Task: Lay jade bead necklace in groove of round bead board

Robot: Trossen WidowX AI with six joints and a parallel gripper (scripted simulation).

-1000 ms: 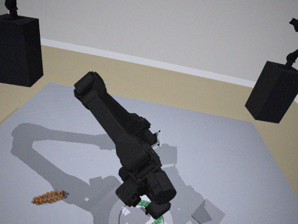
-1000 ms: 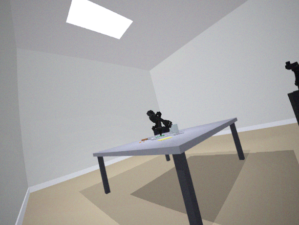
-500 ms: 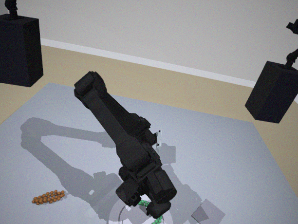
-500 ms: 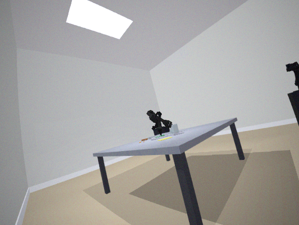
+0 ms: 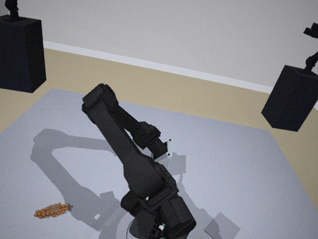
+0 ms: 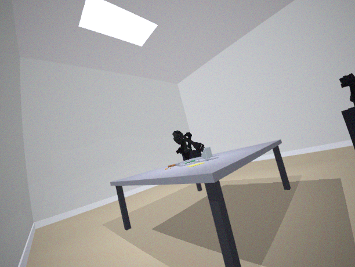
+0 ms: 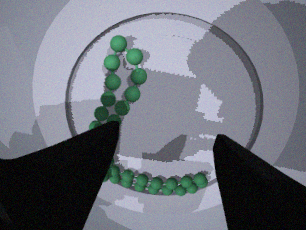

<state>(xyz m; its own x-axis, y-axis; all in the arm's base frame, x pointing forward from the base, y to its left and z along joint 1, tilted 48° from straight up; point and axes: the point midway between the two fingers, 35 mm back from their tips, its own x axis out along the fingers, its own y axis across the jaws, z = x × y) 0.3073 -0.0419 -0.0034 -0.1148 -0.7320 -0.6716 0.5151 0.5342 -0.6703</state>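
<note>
Right now my gripper tip is 10 mm past the round bead board, 10 mm to the right of it and 30 mm above it. From my gripper tip the other things lie so: yellow strip (190 mm ahead, 230 mm to the left, 40 mm below); flat grey square (50 mm behind, 240 mm to the left, 40 mm below).
</note>
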